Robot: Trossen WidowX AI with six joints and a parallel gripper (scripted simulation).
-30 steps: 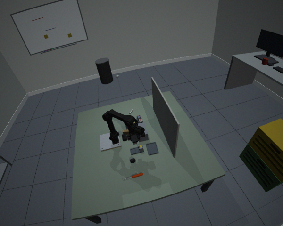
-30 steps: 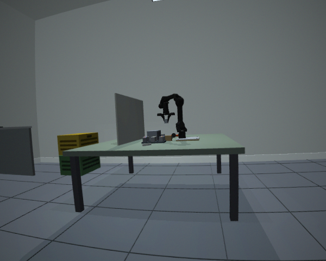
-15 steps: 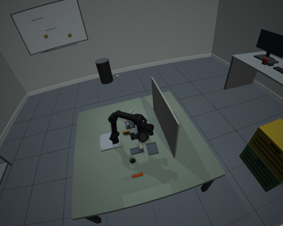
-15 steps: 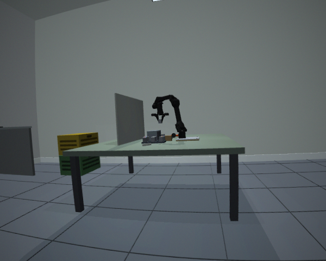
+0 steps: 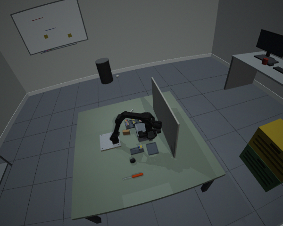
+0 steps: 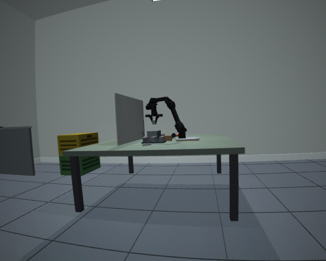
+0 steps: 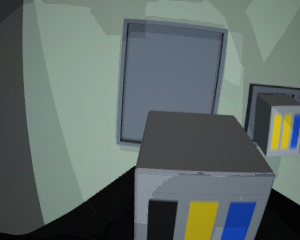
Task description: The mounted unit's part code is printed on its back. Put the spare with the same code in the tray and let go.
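The flat grey tray lies 17 cm below my gripper tip and 1 cm ahead of it. The rest, counted from my gripper tip: black puck: 20 cm behind, 15 cm below, 8 cm to the right; upright grey panel: 19 cm ahead, 18 cm to the left, 5 cm above; mounted unit: 21 cm to the left, 12 cm below, 3 cm behind.
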